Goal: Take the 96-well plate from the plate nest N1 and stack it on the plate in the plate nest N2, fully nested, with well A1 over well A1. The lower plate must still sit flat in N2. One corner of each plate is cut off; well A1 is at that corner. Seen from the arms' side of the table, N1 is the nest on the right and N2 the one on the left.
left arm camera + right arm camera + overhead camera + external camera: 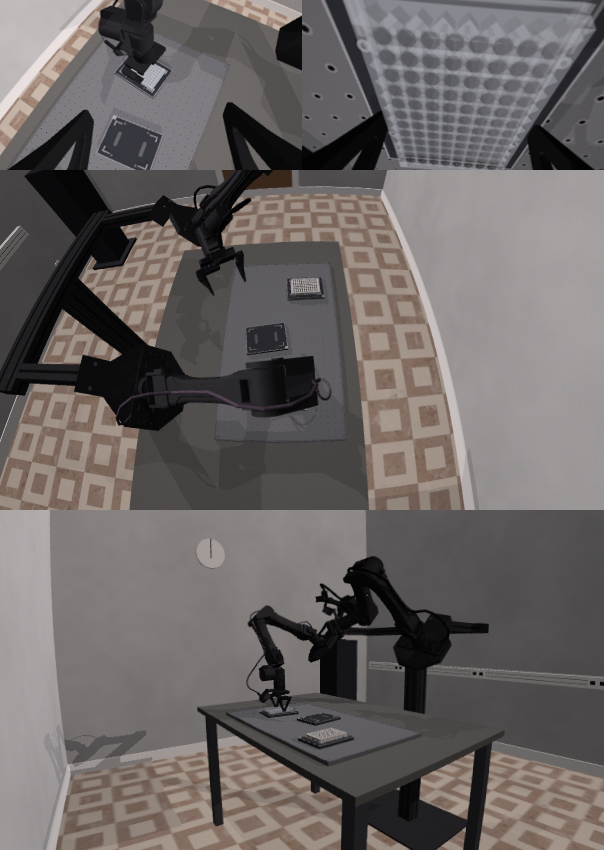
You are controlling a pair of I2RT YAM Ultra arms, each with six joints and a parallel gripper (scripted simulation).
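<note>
My right hand is 7 cm past the black plate nest, 23 cm to the right of it and 2 cm above it. The rest, counted from my right hand: clear 96-well plate: 1 cm ahead, 1 cm below.
</note>
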